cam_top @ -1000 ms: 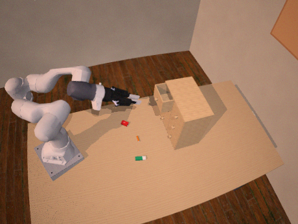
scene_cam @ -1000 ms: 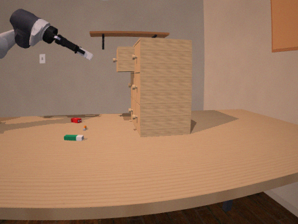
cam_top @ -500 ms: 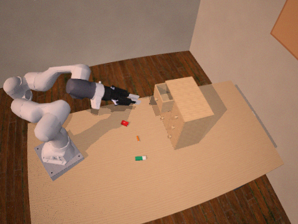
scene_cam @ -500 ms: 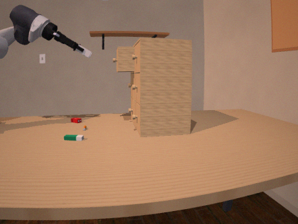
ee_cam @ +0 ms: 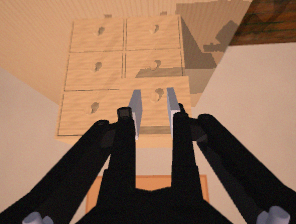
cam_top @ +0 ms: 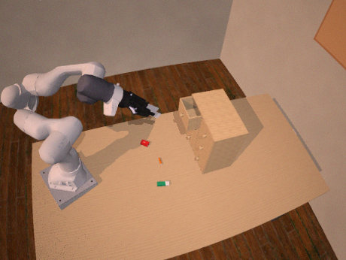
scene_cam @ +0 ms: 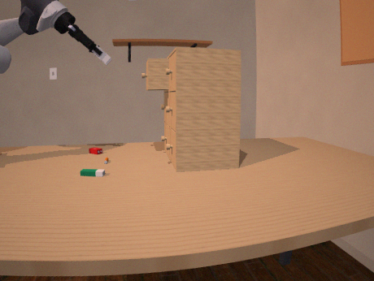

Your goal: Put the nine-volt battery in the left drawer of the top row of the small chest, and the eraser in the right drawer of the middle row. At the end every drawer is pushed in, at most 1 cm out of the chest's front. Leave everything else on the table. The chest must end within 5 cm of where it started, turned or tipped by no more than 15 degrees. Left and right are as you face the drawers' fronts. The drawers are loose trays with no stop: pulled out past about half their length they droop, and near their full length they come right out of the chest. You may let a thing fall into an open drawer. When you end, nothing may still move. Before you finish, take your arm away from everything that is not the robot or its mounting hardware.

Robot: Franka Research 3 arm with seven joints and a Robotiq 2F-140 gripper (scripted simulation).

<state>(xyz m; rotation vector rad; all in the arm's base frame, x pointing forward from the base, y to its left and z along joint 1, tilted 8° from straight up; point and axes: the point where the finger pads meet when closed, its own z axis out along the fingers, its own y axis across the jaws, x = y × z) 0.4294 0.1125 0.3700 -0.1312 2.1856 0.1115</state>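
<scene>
My hand is 34 cm above the red nine-volt battery, 4 cm to the right of it and 4 cm past it. Round my hand: small orange object: 35 cm below, 8 cm to the right, 3 cm ahead; then green-and-white eraser: 34 cm below, 23 cm to the right, 2 cm ahead.
</scene>
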